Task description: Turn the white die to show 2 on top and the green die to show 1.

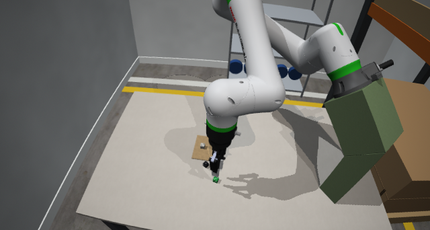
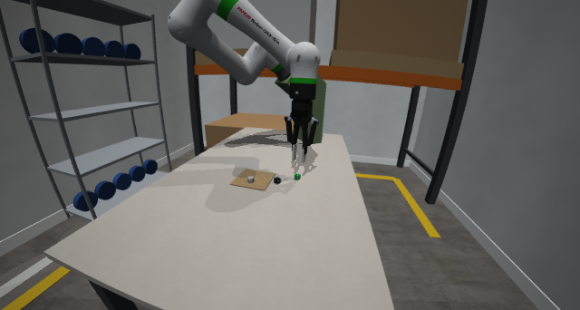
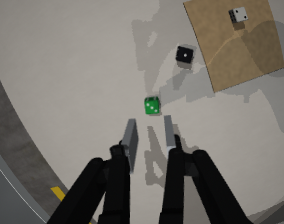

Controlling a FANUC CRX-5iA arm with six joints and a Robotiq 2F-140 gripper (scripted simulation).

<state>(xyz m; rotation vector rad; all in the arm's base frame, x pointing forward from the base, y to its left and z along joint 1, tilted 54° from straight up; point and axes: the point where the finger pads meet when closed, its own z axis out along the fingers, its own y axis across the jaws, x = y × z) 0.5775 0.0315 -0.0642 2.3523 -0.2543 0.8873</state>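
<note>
Now: the green die 100 mm below my hand. The rest, counted from my hand: mat (20 mm ahead, 170 mm to the right, 110 mm below); then black die (40 mm ahead, 80 mm to the right, 100 mm below); then white die (50 mm ahead, 180 mm to the right, 100 mm below).
</note>
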